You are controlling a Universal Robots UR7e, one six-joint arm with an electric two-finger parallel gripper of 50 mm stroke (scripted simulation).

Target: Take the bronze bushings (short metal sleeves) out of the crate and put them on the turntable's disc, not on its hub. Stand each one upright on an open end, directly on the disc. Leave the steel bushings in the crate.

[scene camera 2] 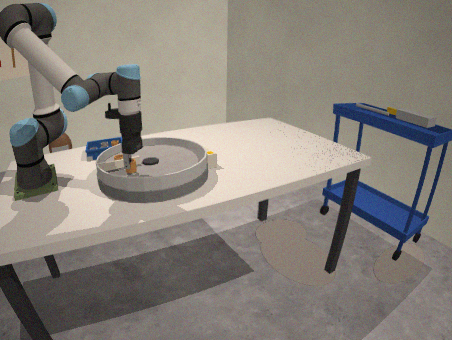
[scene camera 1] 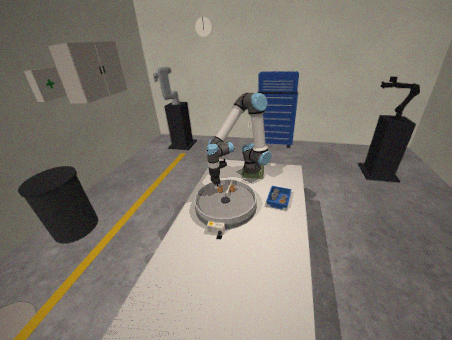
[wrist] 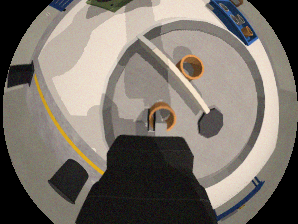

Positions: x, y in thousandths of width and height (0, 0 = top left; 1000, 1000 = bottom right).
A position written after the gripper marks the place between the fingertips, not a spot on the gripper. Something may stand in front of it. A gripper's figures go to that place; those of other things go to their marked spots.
Scene:
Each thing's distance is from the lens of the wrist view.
gripper (wrist: 508, 516): 0.17 m
grey turntable (wrist: 763, 382): 0.25 m

